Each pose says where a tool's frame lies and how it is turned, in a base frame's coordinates. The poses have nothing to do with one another.
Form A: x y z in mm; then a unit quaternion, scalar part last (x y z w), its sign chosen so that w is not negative.
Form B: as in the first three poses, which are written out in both.
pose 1, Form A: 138.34 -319.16 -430.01 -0.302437 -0.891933 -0.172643 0.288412
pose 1, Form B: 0.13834 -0.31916 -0.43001 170.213 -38.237 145.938
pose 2, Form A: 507.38 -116.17 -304.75 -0.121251 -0.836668 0.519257 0.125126
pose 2, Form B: 0.50738 -0.11617 -0.30475 -115.527 -4.787 160.488
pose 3, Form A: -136.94 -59.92 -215.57 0.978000 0.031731 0.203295 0.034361
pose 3, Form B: -0.13694 -0.05992 -0.21557 174.996 -23.295 4.749
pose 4, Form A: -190.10 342.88 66.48 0.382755 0.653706 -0.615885 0.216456
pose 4, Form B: -0.19010 0.34288 0.06648 -103.002 48.978 159.133
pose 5, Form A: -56.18 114.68 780.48 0.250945 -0.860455 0.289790 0.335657
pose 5, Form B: -0.05618 0.11468 0.78048 -151.440 -46.309 -159.907
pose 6, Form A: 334.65 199.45 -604.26 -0.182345 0.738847 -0.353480 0.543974
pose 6, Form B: 0.33465 0.19945 -0.60426 -102.387 42.448 -117.584
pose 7, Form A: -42.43 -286.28 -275.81 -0.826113 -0.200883 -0.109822 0.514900
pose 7, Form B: -0.04243 -0.28628 -0.27581 -118.920 -22.850 13.736
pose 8, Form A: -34.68 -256.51 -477.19 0.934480 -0.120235 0.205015 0.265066
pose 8, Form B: -0.03468 -0.25651 -0.47719 150.088 -26.545 -7.452
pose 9, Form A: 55.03 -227.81 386.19 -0.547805 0.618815 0.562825 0.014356
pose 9, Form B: 0.05503 -0.22781 0.38619 118.264 39.376 -121.111
